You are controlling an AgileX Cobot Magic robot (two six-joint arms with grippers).
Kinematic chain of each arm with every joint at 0, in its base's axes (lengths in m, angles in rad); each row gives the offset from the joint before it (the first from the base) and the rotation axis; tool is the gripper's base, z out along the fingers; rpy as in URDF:
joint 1: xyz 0 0 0.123 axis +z
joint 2: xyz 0 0 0 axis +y
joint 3: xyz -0.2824 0 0.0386 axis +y
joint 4: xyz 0.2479 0 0.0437 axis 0.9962 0 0.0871
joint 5: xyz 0 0 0 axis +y
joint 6: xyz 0.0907 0 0.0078 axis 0.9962 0 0.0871
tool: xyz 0 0 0 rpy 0 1.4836 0
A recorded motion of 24 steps. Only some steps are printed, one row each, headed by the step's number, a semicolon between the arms.
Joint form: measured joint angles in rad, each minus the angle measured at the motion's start. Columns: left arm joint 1, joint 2, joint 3, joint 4, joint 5, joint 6; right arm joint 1, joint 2, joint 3, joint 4, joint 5, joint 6.
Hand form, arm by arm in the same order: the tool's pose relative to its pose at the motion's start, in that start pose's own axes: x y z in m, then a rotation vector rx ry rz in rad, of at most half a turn. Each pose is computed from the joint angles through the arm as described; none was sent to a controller.
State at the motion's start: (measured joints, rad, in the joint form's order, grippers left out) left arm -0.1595 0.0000 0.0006 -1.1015 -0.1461 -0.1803; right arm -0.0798 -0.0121 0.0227 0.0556 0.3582 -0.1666
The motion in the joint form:
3: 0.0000 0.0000 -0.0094 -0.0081 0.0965 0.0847; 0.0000 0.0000 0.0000 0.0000 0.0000 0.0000
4: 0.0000 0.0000 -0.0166 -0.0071 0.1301 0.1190; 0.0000 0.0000 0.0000 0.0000 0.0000 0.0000
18: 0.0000 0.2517 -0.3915 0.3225 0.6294 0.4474; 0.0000 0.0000 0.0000 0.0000 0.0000 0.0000
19: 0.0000 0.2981 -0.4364 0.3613 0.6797 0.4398; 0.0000 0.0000 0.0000 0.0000 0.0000 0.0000
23: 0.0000 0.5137 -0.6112 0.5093 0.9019 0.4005; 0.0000 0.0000 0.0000 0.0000 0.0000 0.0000
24: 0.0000 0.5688 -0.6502 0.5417 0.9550 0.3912; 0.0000 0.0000 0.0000 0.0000 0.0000 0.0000
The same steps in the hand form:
3: 0.0077 -0.0015 -0.0005 -0.0052 0.0925 0.0758; 0.0000 0.0000 0.0000 0.0000 0.0000 0.0000
4: 0.0100 -0.0033 -0.0008 -0.0007 0.1235 0.1106; 0.0000 0.0000 0.0000 0.0000 0.0000 0.0000
18: 0.0195 -0.0857 0.0124 0.0836 0.5488 0.7766; 0.0000 0.0000 0.0000 0.0000 0.0000 0.0000
19: 0.0197 -0.0925 0.0173 0.0644 0.5984 0.8074; 0.0000 0.0000 0.0000 0.0000 0.0000 0.0000
23: 0.0221 -0.1096 0.0444 -0.0701 0.8378 0.8993; 0.0000 0.0000 0.0000 0.0000 0.0000 0.0000
24: 0.0228 -0.1113 0.0522 -0.1119 0.8985 0.9141; 0.0000 0.0000 0.0000 0.0000 0.0000 0.0000

